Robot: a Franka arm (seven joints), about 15 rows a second.
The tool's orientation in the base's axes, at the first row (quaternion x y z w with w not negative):
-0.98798 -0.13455 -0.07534 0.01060
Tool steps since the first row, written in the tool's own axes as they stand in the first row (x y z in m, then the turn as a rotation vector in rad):
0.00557 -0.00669 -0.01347 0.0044 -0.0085 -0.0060
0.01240 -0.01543 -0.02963 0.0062 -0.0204 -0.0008
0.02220 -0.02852 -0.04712 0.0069 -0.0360 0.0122
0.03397 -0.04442 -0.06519 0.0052 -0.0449 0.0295
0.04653 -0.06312 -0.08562 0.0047 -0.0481 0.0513
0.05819 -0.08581 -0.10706 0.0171 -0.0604 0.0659
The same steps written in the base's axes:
0.00155 0.00736 0.01416 0.0010 0.0091 0.0066
0.00336 0.01692 0.03118 0.0003 0.0213 0.0017
0.00664 0.03141 0.04996 -0.0013 0.0370 -0.0110
0.01095 0.04909 0.06962 -0.0027 0.0459 -0.0283
0.01493 0.06959 0.09173 -0.0009 0.0497 -0.0500
0.01684 0.09365 0.11471 0.0098 0.0654 -0.0625

